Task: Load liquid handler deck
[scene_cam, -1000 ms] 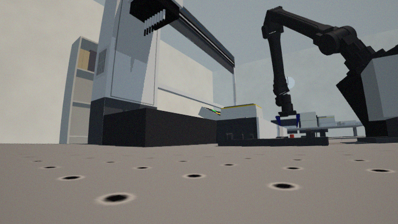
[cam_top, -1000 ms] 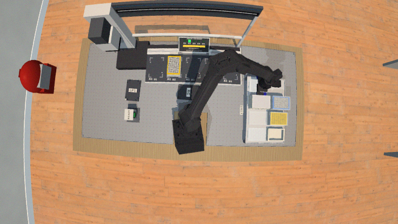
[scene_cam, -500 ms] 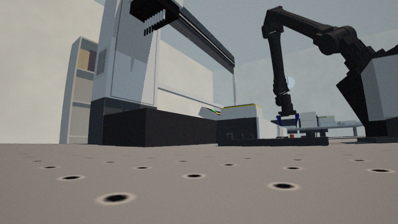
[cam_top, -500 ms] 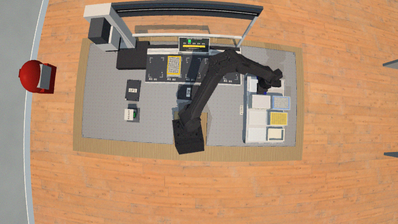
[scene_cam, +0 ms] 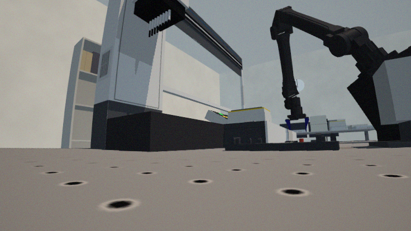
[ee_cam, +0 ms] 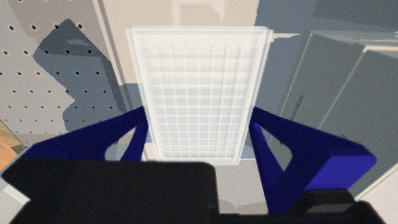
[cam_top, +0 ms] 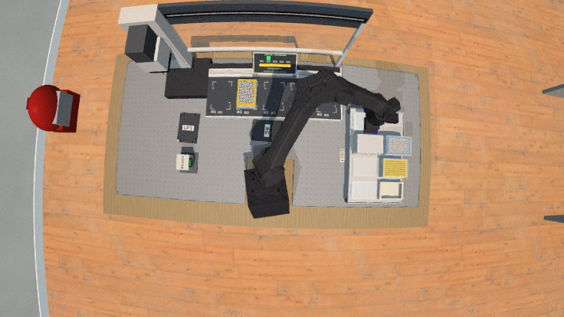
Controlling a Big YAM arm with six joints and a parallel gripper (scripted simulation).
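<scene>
Now: hand 10 mm above the sample plate. From my hand the other things lie so: shelf 170 mm behind, 60 mm to the right, 20 mm below; then clear plate lid right at my hand; then white sealed block 110 mm behind, 40 mm above, 10 mm to the left.
</scene>
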